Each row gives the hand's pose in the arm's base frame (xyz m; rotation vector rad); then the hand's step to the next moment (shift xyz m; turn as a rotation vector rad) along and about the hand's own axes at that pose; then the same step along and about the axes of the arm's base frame.
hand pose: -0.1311 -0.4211 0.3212 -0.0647 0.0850 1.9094
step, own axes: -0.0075 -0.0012 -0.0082 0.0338 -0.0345 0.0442
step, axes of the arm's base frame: 0.0037 -0.0074 -0.0075 0.0211 0.0472 0.0401
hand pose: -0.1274 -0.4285 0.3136 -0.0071 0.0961 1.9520
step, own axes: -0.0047 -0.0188 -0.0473 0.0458 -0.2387 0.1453
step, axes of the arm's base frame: 0.0173 -0.0007 -0.0481 0.2099 0.1412 0.1272
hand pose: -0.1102 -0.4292 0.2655 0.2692 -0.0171 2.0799
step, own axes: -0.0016 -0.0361 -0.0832 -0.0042 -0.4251 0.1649
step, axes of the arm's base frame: 0.0164 0.0270 -0.0850 0.3975 0.1897 0.1180
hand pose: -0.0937 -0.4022 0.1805 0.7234 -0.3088 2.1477
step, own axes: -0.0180 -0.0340 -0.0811 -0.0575 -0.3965 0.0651
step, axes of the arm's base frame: 0.0037 0.0462 -0.0769 0.3625 0.1825 0.0069
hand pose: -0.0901 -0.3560 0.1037 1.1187 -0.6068 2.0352
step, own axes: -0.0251 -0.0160 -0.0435 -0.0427 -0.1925 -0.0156
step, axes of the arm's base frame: -0.0010 0.0307 -0.0428 0.1569 0.1156 -0.0335
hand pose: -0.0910 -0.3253 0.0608 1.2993 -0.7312 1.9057
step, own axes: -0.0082 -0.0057 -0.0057 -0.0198 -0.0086 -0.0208
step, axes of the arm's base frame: 0.0035 0.0058 -0.0093 0.0005 0.0164 -0.0251
